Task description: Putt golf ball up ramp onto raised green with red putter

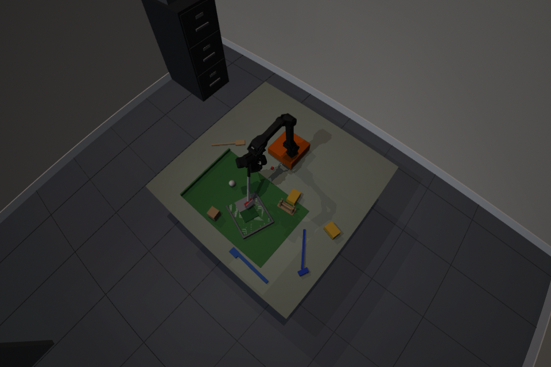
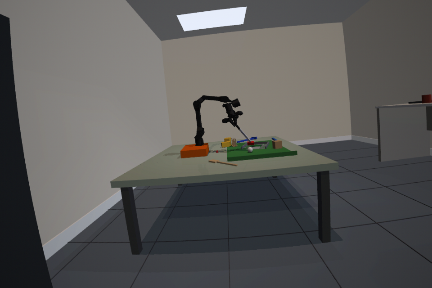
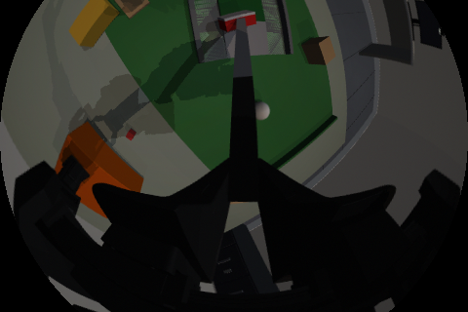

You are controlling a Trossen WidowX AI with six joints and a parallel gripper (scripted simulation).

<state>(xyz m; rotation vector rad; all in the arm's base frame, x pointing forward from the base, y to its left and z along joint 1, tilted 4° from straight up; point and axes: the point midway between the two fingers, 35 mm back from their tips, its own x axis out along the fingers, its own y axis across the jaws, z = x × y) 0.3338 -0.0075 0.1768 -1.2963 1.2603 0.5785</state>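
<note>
My gripper tip is now 5 cm short of the putter, 9 cm to the right of it and 8 cm above it. The rest, counted from my gripper tip: small wooden rack (8 cm behind, 30 cm to the left, 18 cm below); then white golf ball (11 cm ahead, 6 cm to the right, 19 cm below); then brown block (33 cm ahead, 5 cm to the left, 18 cm below).
</note>
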